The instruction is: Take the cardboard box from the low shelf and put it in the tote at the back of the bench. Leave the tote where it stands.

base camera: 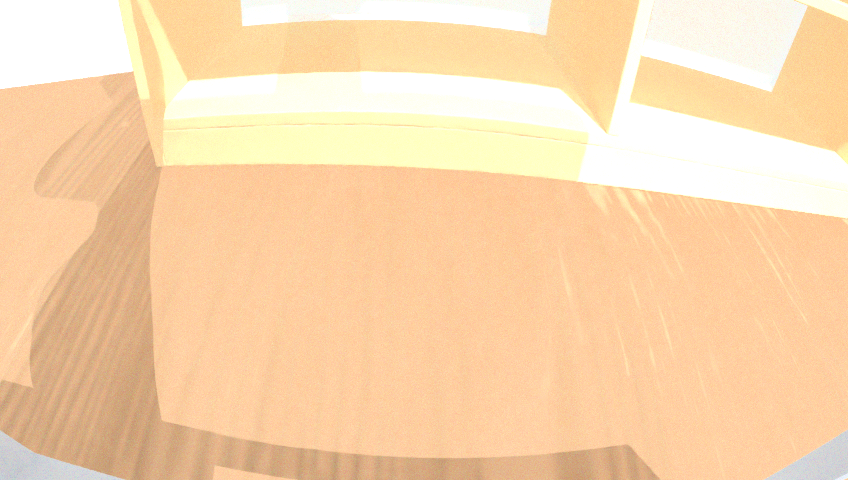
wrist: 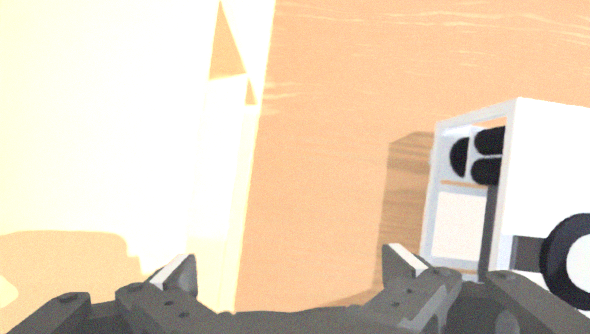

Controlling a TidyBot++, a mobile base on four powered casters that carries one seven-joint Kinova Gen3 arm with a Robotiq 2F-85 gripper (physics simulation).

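Places are measured from the arm's base along level axes (x ahead, y left, z up), in millimetres.
Where they show: gripper, between the fingertips: (wrist: 290,269).
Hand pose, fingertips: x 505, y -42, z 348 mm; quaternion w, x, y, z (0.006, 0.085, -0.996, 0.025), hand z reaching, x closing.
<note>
Each offset is from my fingertips to the top centre of the thing. "spot": to the spot under its first point. Level surfaces: height alone.
My gripper (wrist: 290,269) is open, with its two fingers wide apart and nothing between them. It is above the floor, beside the front edge of a pale wooden unit. The unit's bottom board @[dz -666 mm] (base camera: 321,98) and its front strip @[spot: dx +87, dy +92, dz -713 mm] (base camera: 368,145) run across the upper part of the base camera view. In the wrist view an overexposed pale top surface @[dz -135 mm] (wrist: 110,125) fills the left side. The cardboard box and the tote do not show in either view.
An upright divider @[spot: dx +86, dy -198, dz -581 mm] (base camera: 624,77) stands between two bays of the unit. The brown floor @[dz -745 mm] (base camera: 368,285) (wrist: 320,190) lies in front of it. At the right of the wrist view is my white base (wrist: 550,165), with a black-rimmed wheel-like disc (wrist: 551,255).
</note>
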